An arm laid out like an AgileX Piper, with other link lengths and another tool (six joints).
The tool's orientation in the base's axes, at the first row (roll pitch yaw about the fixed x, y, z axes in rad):
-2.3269 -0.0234 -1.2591
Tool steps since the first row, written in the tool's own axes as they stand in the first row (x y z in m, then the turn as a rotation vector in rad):
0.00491 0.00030 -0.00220 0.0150 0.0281 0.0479
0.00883 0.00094 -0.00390 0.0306 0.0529 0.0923
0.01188 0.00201 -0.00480 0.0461 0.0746 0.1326
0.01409 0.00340 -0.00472 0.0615 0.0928 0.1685
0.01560 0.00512 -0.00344 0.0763 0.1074 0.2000
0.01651 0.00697 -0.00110 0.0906 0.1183 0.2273
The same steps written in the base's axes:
-0.00022 -0.00520 0.00141 0.0198 -0.0107 -0.0529
-0.00062 -0.00943 0.00220 0.0395 -0.0219 -0.1011
-0.00101 -0.01276 0.00211 0.0583 -0.0332 -0.1441
-0.00117 -0.01516 0.00109 0.0762 -0.0445 -0.1816
-0.00093 -0.01672 -0.00100 0.0933 -0.0554 -0.2135
-0.00022 -0.01752 -0.00393 0.1097 -0.0658 -0.2398

